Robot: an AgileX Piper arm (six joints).
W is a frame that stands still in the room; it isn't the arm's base.
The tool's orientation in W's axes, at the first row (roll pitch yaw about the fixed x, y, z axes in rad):
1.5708 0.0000 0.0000
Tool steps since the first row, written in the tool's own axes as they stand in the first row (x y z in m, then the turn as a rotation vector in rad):
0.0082 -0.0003 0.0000 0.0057 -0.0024 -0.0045
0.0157 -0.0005 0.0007 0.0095 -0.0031 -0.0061
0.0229 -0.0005 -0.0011 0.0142 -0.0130 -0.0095
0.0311 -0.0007 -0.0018 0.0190 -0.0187 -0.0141
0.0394 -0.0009 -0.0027 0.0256 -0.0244 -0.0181
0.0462 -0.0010 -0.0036 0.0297 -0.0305 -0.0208
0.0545 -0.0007 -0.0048 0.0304 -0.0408 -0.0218
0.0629 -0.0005 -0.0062 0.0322 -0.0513 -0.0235
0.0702 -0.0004 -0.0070 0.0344 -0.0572 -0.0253
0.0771 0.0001 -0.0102 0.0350 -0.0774 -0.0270
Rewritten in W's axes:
0.0082 0.0000 -0.0003 0.0057 0.0045 -0.0024
0.0157 -0.0007 -0.0005 0.0095 0.0061 -0.0031
0.0229 0.0011 -0.0005 0.0142 0.0095 -0.0130
0.0311 0.0018 -0.0007 0.0190 0.0141 -0.0187
0.0394 0.0027 -0.0009 0.0256 0.0181 -0.0244
0.0462 0.0036 -0.0010 0.0297 0.0208 -0.0305
0.0545 0.0048 -0.0007 0.0304 0.0218 -0.0408
0.0629 0.0062 -0.0005 0.0322 0.0235 -0.0513
0.0702 0.0070 -0.0004 0.0344 0.0253 -0.0572
0.0771 0.0102 0.0001 0.0350 0.0270 -0.0774

